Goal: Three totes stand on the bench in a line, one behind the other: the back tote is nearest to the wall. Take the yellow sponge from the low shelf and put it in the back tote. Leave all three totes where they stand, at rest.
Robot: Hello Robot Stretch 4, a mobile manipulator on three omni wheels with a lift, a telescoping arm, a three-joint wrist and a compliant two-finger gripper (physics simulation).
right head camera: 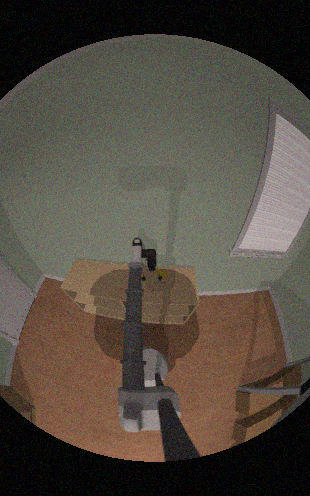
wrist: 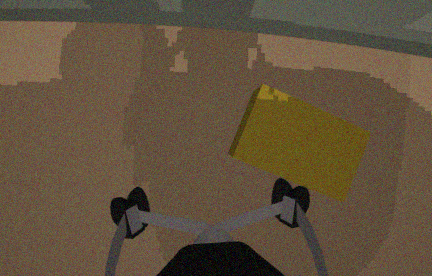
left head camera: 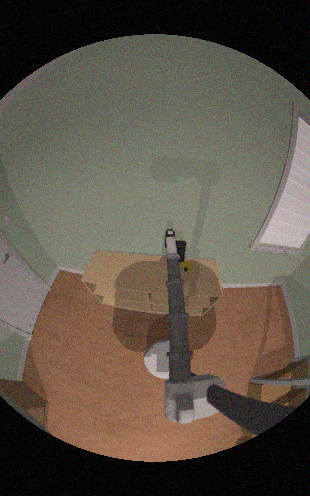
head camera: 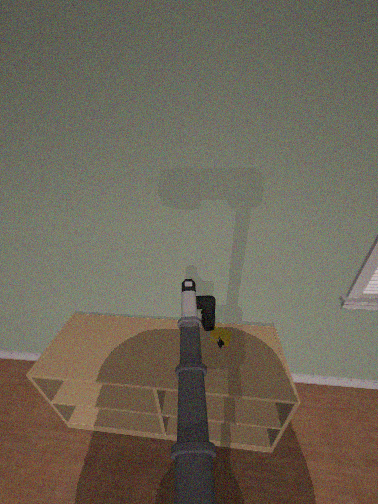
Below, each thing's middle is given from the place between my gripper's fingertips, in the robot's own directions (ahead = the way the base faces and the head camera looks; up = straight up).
Scene:
My hand is 8 cm to the left of the yellow sponge (wrist: 278,133), 5 cm short of it and 2 cm below it.

